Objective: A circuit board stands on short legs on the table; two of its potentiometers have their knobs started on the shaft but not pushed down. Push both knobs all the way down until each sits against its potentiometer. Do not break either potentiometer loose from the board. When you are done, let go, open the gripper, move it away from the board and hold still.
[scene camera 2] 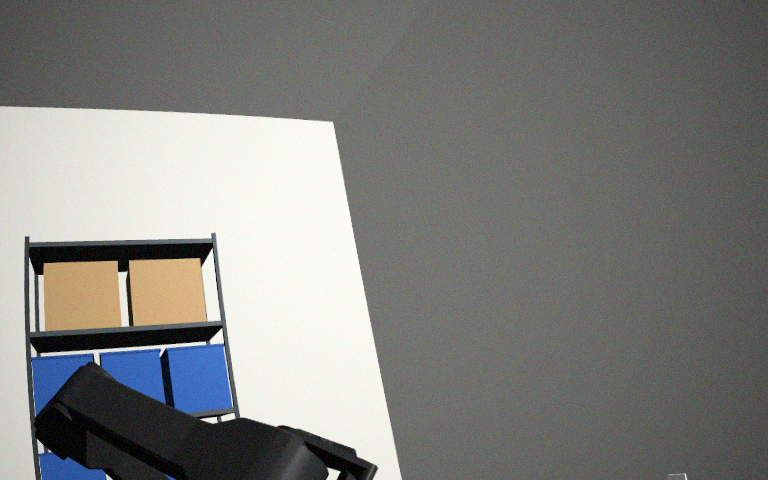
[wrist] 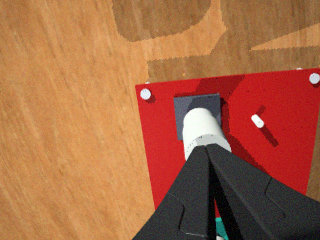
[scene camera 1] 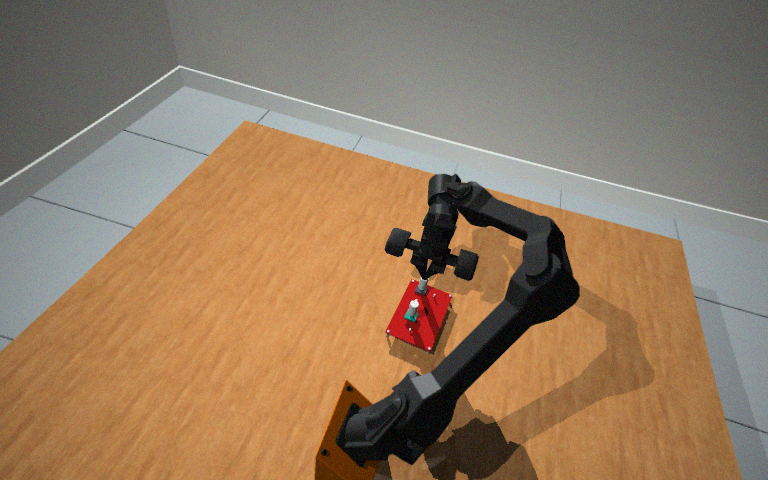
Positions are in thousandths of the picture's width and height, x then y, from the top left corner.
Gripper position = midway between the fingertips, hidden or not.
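My gripper is visible in the wrist view (645, 648) and in scene camera 1 (553, 580). In scene camera 2 the gripper is out of frame.
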